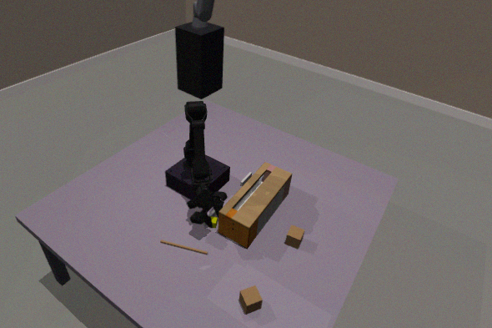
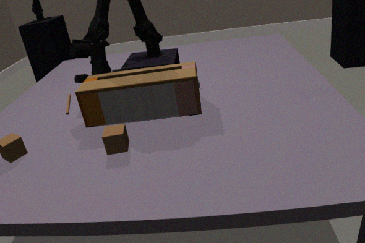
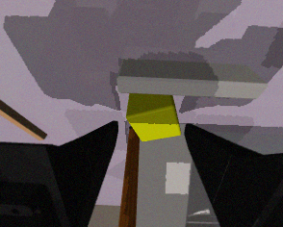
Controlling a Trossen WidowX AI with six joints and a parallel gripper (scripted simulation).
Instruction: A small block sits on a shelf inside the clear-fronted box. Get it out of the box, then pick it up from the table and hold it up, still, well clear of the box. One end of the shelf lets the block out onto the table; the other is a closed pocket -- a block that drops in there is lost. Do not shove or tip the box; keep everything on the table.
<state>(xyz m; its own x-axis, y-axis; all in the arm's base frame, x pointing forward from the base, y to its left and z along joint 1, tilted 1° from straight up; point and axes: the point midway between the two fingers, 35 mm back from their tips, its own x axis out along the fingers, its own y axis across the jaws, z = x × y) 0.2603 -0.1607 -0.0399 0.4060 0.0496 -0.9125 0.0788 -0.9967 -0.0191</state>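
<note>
My gripper tip is now 1 cm past the small yellow block. Round my gripper tip: thin wooden stick (3 cm behind, 16 cm to the right, 2 cm below); long tan box (5 cm ahead, 17 cm to the left, 4 cm above).
</note>
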